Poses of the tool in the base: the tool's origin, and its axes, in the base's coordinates. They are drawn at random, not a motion.
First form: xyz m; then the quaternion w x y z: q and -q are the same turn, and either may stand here.
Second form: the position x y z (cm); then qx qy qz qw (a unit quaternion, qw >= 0). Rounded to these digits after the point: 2 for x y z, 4 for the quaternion.
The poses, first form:
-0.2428 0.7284 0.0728 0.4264 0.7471 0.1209 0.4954
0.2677 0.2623 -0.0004 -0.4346 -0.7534 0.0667 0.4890
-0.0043 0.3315 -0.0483 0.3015 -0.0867 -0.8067 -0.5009
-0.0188 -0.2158 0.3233 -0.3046 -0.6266 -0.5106 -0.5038
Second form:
-24.28 72.84 7.28 0.7471 0.1209 0.4954 0.4264
26.77 26.23 -0.04 0.7534 -0.0667 -0.4890 0.4346
-0.43 33.15 -4.83 -0.0867 -0.8067 -0.5009 0.3015
-1.88 -21.58 32.33 0.6266 0.5106 0.5038 0.3046

